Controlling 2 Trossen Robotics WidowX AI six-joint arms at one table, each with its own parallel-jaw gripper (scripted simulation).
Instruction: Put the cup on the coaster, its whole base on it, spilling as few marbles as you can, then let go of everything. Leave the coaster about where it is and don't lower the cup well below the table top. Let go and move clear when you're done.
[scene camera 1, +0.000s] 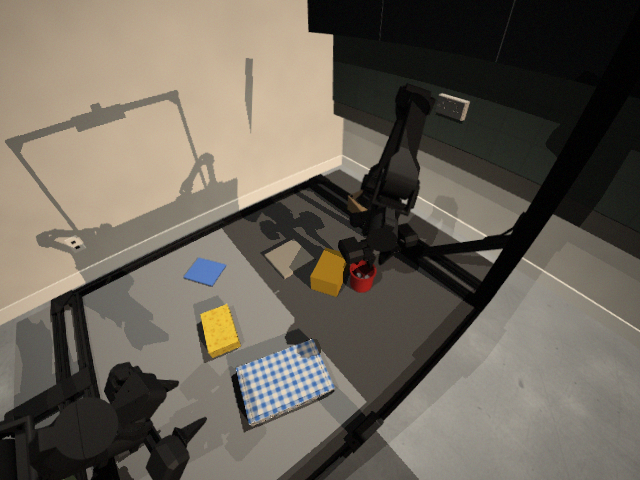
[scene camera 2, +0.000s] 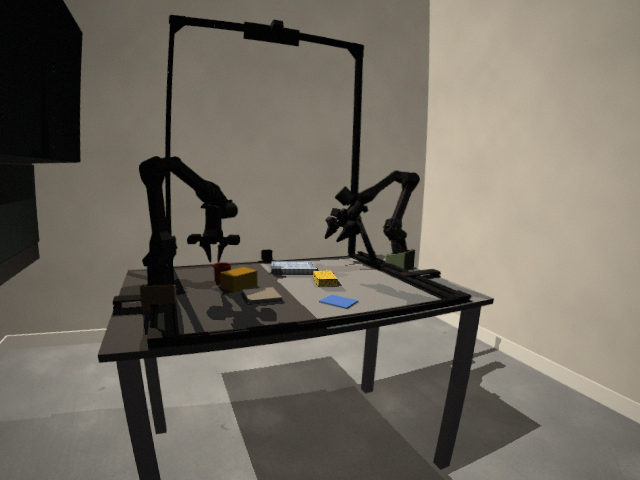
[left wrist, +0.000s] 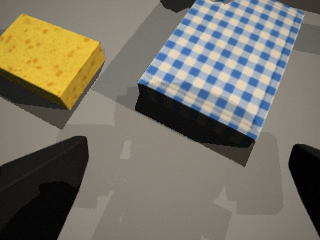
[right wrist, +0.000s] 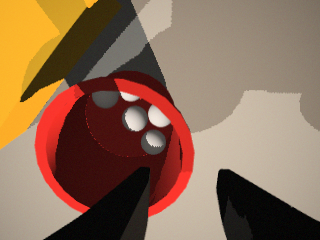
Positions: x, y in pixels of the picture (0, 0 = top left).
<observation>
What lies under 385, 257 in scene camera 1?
My right gripper.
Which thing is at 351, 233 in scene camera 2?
My left gripper.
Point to my left gripper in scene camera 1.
191, 400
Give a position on an orange block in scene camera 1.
At 327, 277
</observation>
